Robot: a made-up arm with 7 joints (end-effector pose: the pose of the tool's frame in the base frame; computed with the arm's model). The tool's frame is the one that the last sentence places.
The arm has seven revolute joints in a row. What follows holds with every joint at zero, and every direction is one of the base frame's. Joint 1 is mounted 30.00 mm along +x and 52.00 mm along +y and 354.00 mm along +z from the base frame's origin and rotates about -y. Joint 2 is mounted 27.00 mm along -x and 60.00 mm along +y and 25.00 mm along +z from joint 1 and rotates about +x. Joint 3 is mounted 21.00 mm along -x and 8.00 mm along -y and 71.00 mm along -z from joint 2 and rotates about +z. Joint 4 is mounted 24.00 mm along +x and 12.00 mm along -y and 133.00 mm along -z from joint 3 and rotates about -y. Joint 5 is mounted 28.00 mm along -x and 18.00 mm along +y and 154.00 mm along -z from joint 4 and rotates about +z. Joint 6 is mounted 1.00 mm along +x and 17.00 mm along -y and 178.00 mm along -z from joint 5 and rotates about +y. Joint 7 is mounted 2.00 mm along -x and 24.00 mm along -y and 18.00 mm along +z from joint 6 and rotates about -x. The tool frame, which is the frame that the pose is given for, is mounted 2.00 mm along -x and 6.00 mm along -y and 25.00 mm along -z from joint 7; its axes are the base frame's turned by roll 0.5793, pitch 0.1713 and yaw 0.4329 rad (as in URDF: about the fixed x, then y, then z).
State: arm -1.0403 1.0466 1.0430 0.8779 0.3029 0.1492 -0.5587
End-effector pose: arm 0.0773 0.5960 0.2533 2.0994 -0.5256 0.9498
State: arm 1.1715 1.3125 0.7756 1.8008 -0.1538 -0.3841 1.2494
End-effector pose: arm -0.0293 0.3319 0.6388 2.0311 -2.0635 -0.2815
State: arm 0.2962 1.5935 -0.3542 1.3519 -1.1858 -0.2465 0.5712
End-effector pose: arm 0.3059 0.4735 0.3313 1.8743 -0.2563 -1.6204
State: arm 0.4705 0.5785 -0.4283 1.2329 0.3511 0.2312 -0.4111
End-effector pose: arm 0.4081 0.1486 0.1526 0.6872 -1.1697 0.6497
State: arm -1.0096 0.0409 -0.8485 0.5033 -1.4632 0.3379 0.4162
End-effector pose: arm -0.3910 0.0454 0.0567 -0.0446 0.2962 -1.9365
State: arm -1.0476 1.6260 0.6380 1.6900 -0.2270 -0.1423 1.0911
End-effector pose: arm 0.3274 0.3161 0.2187 0.7398 -0.2948 -1.5195
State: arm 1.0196 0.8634 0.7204 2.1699 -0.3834 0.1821 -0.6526
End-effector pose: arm 0.0227 0.2743 0.6062 -0.7553 1.6890 -1.4067
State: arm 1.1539 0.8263 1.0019 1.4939 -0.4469 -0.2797 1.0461
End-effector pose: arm 0.0897 0.4963 0.5228 1.2979 -2.1510 0.5940
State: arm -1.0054 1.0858 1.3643 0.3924 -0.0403 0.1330 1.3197
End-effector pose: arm -0.0605 0.6028 0.2552 0.5468 0.0357 0.6890
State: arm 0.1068 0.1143 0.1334 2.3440 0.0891 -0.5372 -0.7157
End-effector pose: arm 0.2607 0.1173 0.4187 -0.4257 -2.3510 1.6909
